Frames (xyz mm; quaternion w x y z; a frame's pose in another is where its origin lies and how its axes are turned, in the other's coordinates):
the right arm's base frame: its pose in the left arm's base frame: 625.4 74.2 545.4 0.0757 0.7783 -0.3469 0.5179
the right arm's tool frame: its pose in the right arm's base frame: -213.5 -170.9 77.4 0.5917 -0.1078 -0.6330 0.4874
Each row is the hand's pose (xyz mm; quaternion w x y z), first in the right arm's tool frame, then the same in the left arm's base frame.
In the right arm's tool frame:
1: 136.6 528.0 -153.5 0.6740 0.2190 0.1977 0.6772
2: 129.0 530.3 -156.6 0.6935 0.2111 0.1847 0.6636
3: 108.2 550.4 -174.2 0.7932 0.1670 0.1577 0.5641
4: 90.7 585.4 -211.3 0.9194 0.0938 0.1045 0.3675
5: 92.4 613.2 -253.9 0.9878 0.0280 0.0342 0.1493
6: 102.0 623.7 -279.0 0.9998 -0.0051 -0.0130 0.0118
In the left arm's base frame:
1: 190.0 159.2 293.4 0.1027 0.0925 0.9866 0.0868
2: 187.2 162.9 300.5 0.1161 0.0710 0.9857 0.0991
3: 163.7 169.5 324.0 0.1605 -0.0685 0.9760 0.1304
4: 121.0 163.3 356.4 0.2324 -0.2962 0.9108 0.1694
5: 83.6 138.4 380.3 0.3048 -0.4977 0.7882 0.1955
6: 67.2 116.5 389.3 0.3469 -0.6022 0.6900 0.2022

